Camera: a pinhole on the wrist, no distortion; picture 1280 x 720 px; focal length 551.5 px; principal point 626.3 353.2 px. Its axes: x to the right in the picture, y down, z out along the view. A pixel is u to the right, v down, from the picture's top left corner.
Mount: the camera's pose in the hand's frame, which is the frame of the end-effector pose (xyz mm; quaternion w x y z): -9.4 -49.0 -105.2 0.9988 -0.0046 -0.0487 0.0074
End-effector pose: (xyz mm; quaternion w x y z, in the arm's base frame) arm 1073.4 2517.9 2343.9 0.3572 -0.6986 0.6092 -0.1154
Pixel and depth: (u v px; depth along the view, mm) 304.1 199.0 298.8
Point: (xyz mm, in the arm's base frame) 1231.6 2778.3 2360.1
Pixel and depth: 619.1 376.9 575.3
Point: 1349.6 2753.5 2041.5
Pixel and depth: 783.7 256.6 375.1
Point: 1338.6 2560.8 2196.8
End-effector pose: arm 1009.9 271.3 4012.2 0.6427 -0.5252 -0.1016 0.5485
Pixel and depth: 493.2 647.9 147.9
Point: 942.0 238.8 4031.1
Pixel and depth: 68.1 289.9 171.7
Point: 942.0 148.3 4176.7
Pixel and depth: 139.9 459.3 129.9
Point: 964.2 171.5 4097.8
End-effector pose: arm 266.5 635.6 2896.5 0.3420 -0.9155 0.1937 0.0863
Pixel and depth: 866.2 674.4 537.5
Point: 294.0 694.7 2349.3
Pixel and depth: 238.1 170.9 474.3
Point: -7.4 1114.1 2878.7
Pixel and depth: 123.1 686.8 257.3
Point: -26.3 726.2 2817.6
